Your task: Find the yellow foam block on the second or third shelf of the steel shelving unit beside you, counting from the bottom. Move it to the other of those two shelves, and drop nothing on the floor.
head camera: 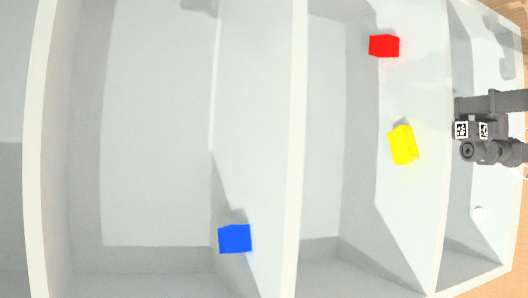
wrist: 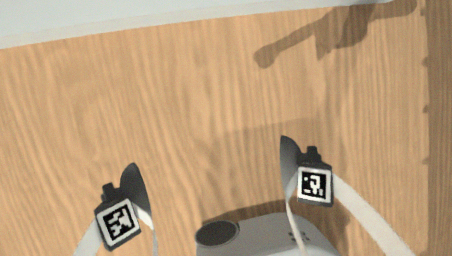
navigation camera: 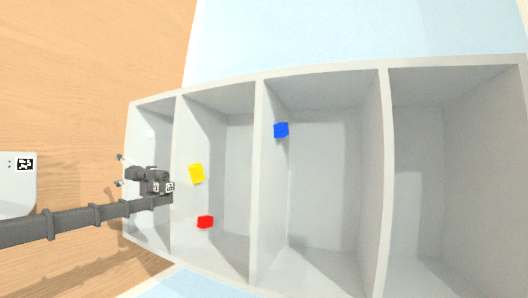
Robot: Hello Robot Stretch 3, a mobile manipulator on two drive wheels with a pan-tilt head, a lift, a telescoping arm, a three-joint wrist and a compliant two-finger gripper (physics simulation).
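Frame: origin at the robot's base, x ahead, y left, z up, level; centimetres.
Where they show: gripper, between the fingertips: [navigation camera: 116, 170].
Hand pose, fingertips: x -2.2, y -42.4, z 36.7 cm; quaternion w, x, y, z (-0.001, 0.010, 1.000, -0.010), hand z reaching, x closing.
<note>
Things, the pixels of their top centre, and the offset from my fingertips. "*": a spot on its surface instead. Level surfaces: height alone.
- yellow foam block, centre of its top: [head camera: 397, 144] [navigation camera: 199, 173] dx -2.2, dy -35.1, dz +21.2 cm
- second shelf, height of its surface: dz +16.7 cm
- shelving unit, a spot on its surface: [head camera: 297, 150] [navigation camera: 255, 175] * dx +0.8, dy -21.0, dz +60.6 cm
- blue block, centre of its top: [head camera: 224, 240] [navigation camera: 286, 129] dx +20.8, dy -41.1, dz +66.9 cm
- red block, centre of its top: [head camera: 378, 44] [navigation camera: 208, 222] dx -32.0, dy -42.0, dz +21.2 cm
- small white ball, centre of its top: [head camera: 477, 215] [navigation camera: 151, 133] dx +21.7, dy -35.5, dz -26.6 cm
The yellow foam block [head camera: 403, 145] [navigation camera: 197, 173] lies on the second shelf [head camera: 410, 200] [navigation camera: 190, 135] from the bottom of the shelving unit [head camera: 297, 150] [navigation camera: 256, 175] [wrist: 150, 24], roughly midway along it. The third shelf [head camera: 260, 125] [navigation camera: 274, 185] bears a blue block [head camera: 235, 239] [navigation camera: 281, 130] toward one side. My gripper [navigation camera: 119, 170] [wrist: 212, 168] is open and empty, its fingers pointing down at the level of the lowest compartment, over the floor outside the unit. It is apart from the yellow block. Its fingers do not show in the head view; the wrist joints do.
A red block [head camera: 384, 46] [navigation camera: 205, 221] lies beside the yellow one on the same shelf. A small white ball [head camera: 478, 213] [navigation camera: 150, 133] is on the bottom shelf. My arm [navigation camera: 75, 218] reaches across to the unit's front. My base [navigation camera: 17, 185] [wrist: 265, 240] stands on the wooden floor.
</note>
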